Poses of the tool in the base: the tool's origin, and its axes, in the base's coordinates. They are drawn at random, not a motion.
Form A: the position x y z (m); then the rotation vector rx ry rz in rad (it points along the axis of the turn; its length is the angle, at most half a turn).
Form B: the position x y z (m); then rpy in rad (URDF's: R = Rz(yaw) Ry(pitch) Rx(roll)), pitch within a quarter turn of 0, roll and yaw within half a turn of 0. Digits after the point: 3 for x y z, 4 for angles.
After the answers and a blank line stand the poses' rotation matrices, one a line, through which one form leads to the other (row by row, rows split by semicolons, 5 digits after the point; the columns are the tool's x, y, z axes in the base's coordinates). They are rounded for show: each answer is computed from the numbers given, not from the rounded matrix.
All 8 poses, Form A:
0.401, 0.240, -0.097, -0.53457, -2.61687, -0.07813
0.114, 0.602, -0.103, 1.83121, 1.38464, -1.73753
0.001, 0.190, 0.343, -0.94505, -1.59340, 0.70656
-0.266, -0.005, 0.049, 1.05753, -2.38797, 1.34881
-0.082, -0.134, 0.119, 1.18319, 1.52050, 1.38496
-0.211, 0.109, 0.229, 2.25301, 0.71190, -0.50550
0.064, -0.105, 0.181, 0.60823, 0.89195, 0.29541
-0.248, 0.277, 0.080, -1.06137, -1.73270, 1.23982
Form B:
0.401, 0.240, -0.097, -3.1008, -0.4715, 2.7288
0.114, 0.602, -0.103, -2.1230, 1.0744, 1.9370
0.001, 0.190, 0.343, -1.8304, -0.5219, 1.6658
-0.266, -0.005, 0.049, -2.2726, -0.5121, -2.5496
-0.082, -0.134, 0.119, 1.7046, -0.0547, 1.8669
-0.211, 0.109, 0.229, 2.4915, 0.5663, 0.4166
0.064, -0.105, 0.181, 0.9066, 0.6896, 0.6741
-0.248, 0.277, 0.080, -1.8313, -0.1019, 1.9640

-0.81606 0.38388 -0.43206; 0.35742 0.92267 0.14469; 0.45420 -0.03635 -0.89016
-0.17056 0.75784 -0.62975; 0.44471 -0.51112 -0.73552; -0.87928 -0.40551 -0.24984
-0.08225 0.20987 -0.97426; 0.86295 0.50402 0.03572; 0.49854 -0.83781 -0.22256
-0.72338 -0.67076 0.16367; -0.48646 0.32692 -0.81023; 0.48997 -0.66573 -0.56279
-0.29135 0.14337 0.94581; 0.95505 -0.01294 0.29615; 0.05470 0.98958 -0.13316
0.77172 0.61907 -0.14559; 0.34151 -0.59653 -0.72631; -0.53649 0.51079 -0.67177
0.60278 0.00661 0.79788; 0.48157 0.79429 -0.37040; -0.63619 0.60751 0.47560
-0.38120 0.20025 -0.90255; 0.91888 0.18953 -0.34604; 0.10177 -0.96124 -0.25625

